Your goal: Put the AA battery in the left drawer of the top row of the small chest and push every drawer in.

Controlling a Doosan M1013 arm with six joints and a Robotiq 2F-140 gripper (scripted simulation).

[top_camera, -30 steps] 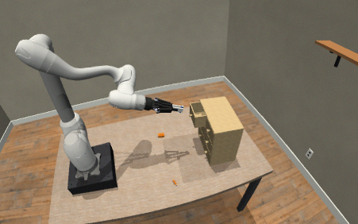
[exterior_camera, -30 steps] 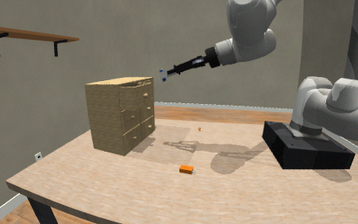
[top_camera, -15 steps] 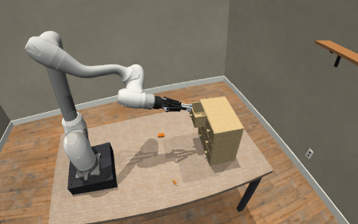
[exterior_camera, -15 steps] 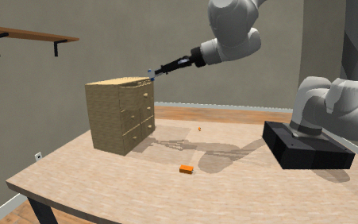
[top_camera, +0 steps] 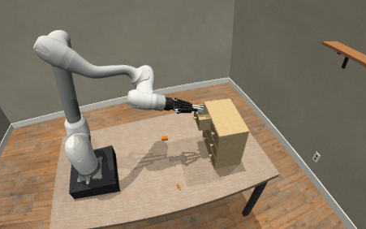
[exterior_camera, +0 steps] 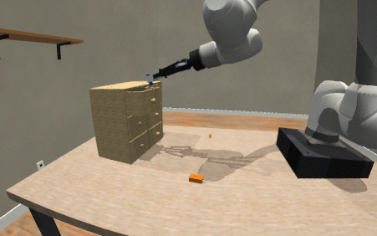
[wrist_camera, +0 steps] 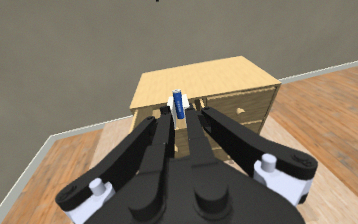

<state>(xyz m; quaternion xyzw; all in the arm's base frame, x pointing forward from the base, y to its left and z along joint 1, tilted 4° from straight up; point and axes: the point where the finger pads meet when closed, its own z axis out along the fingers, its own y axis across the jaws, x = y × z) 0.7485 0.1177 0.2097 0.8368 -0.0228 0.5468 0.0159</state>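
The blue cylinder is 20 mm ahead of my hand and 10 mm below it. Round my hand: orange block (340 mm below, 210 mm behind, 140 mm to the left); then orange cylinder (340 mm below, 290 mm to the right, 190 mm behind).
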